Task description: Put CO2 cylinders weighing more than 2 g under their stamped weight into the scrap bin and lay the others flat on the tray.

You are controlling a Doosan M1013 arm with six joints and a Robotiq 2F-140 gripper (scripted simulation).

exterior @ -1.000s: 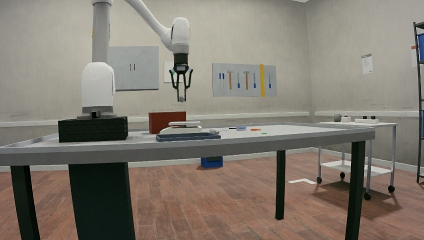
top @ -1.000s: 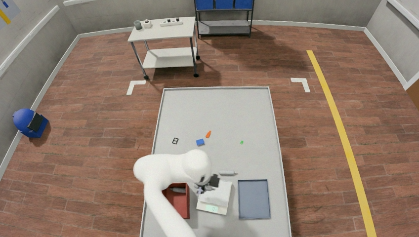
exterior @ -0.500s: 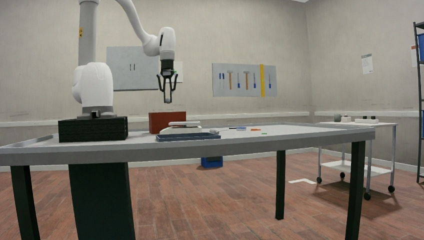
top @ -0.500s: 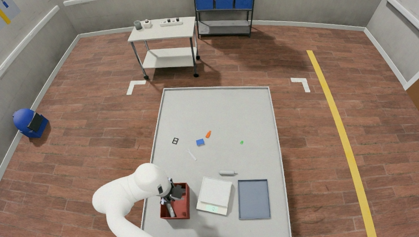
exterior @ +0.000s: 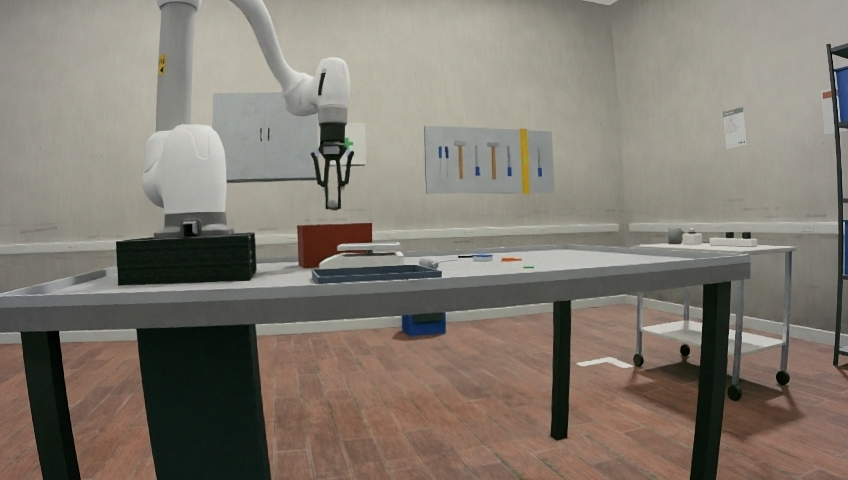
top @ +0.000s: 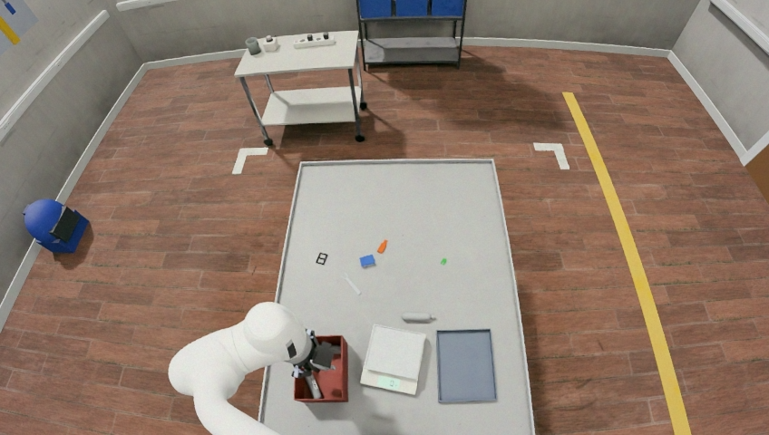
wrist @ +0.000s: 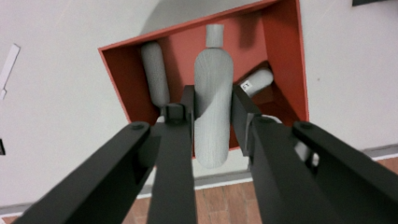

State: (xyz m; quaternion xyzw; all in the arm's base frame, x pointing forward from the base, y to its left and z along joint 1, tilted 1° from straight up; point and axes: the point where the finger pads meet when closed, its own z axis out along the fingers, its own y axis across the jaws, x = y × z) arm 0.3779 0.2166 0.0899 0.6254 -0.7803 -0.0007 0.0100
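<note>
Right now my hand is 19 cm short of the grey CO2 cylinder, 33 cm to the left of it and 19 cm above it. From my hand the other things lie so: scale platform: 6 cm ahead, 23 cm to the right, 14 cm below; scale: 5 cm ahead, 23 cm to the right, 16 cm below; red scrap bin: 1 cm to the left, 17 cm below.
</note>
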